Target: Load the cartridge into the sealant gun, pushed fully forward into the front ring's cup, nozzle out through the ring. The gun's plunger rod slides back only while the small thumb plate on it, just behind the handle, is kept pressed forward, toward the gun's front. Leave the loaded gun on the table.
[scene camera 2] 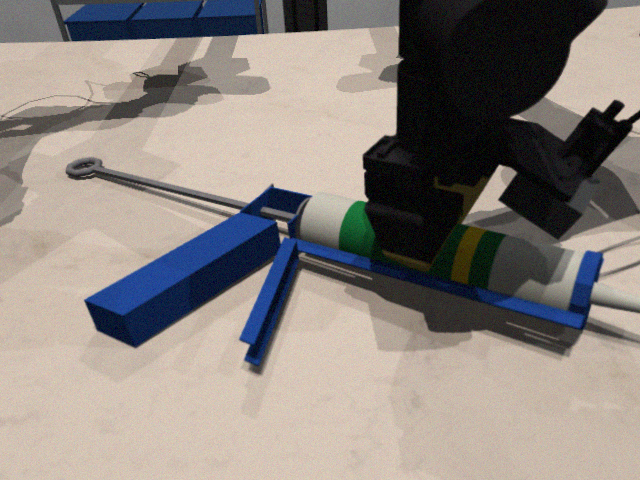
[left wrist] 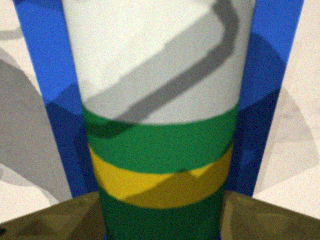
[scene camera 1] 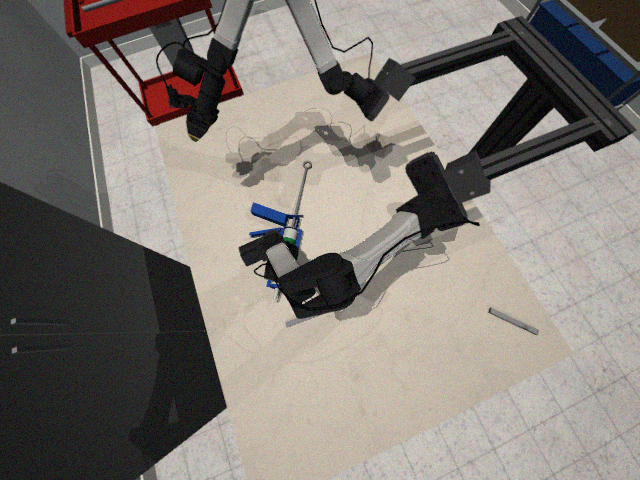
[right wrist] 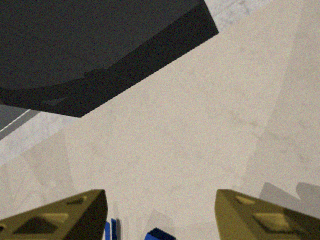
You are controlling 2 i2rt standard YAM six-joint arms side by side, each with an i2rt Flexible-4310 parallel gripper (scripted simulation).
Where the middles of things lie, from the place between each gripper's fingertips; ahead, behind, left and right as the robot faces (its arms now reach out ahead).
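Labels:
Cartridge (scene camera 2: 545, 274): my left gripper (scene camera 2: 432, 250) 10 mm short of it, 20 mm to the right, 10 mm above. Plunger rod (scene camera 2: 97, 168), from my left hand: 160 mm behind, 220 mm to the right, 20 mm below.
Plunger rod: my right gripper (scene camera 1: 196, 138) 20 cm to the right of it, 25 cm past, 25 cm above. Cartridge, from my right hand: 44 cm to the left, 8 cm behind, 24 cm below.

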